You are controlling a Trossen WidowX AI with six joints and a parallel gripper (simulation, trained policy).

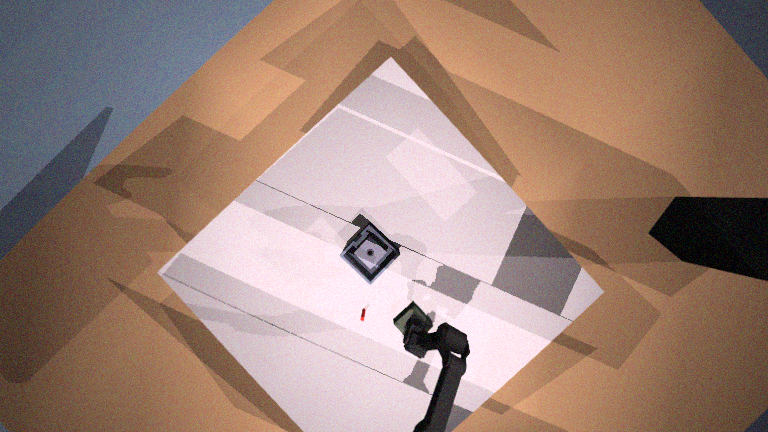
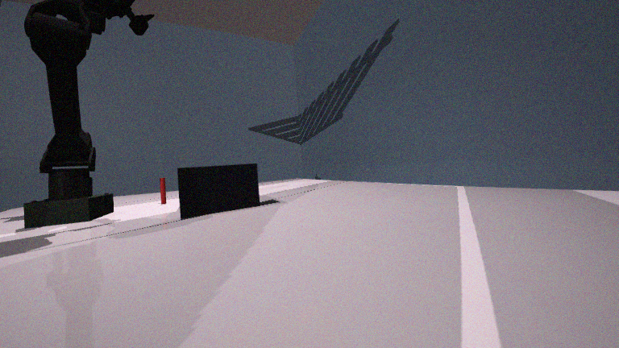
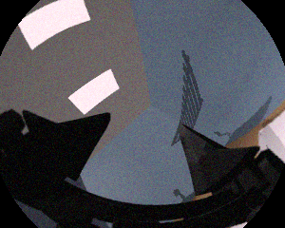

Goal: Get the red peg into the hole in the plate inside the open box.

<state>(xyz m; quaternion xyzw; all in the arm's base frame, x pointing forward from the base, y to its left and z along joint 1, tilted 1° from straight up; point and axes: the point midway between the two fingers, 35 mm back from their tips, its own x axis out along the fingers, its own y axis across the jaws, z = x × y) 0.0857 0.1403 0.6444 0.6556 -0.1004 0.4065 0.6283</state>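
Now: gripper tip 70 mm short of the red peg, 60 mm to the left of it and 670 mm above it. The rest, counted from my gripper tip: grey box (200 mm ahead, 270 mm to the right, 690 mm below).
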